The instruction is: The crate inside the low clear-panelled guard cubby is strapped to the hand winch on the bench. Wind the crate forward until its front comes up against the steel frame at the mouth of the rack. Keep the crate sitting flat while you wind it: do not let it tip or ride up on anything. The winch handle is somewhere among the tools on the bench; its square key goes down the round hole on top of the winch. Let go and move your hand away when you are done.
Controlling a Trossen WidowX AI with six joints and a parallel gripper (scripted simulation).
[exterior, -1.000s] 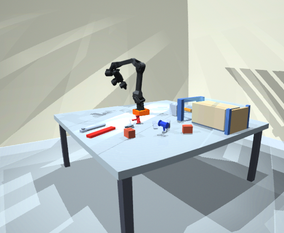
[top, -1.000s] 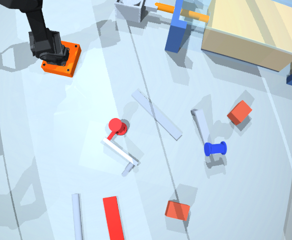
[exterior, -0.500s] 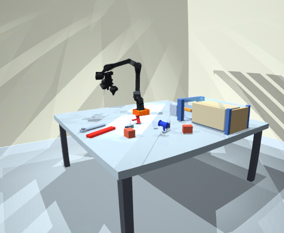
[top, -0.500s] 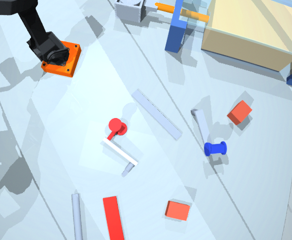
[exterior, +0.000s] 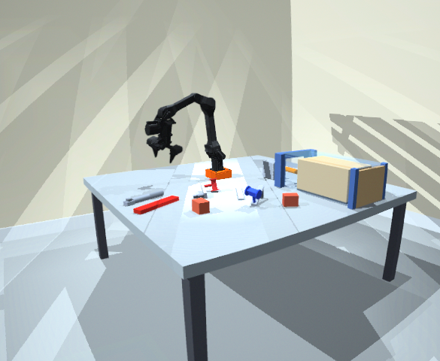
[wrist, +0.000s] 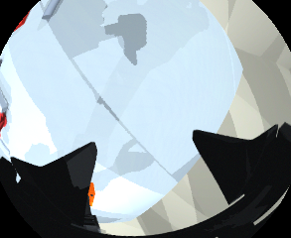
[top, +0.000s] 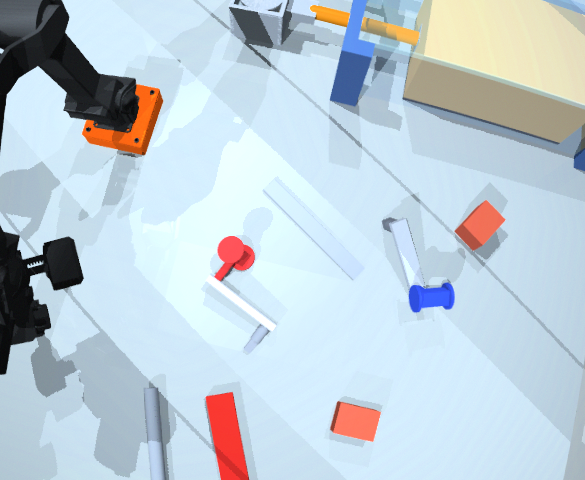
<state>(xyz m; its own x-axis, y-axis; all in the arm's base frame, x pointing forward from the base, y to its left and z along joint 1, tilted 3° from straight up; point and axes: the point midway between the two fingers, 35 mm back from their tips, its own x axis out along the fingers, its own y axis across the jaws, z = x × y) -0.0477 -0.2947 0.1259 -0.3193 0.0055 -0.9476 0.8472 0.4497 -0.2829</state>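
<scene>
Now: the grey crank handle 31 cm ahead of my gripper tip, 5 cm to the left of it and 10 cm below it. From my gripper tip the other things lie so: red knob (29 cm ahead, 9 cm to the left, 9 cm below); then flat grey bar (40 cm ahead, 17 cm to the left, 12 cm below); then red bar (34 cm ahead, 21 cm to the right, 11 cm below).
</scene>
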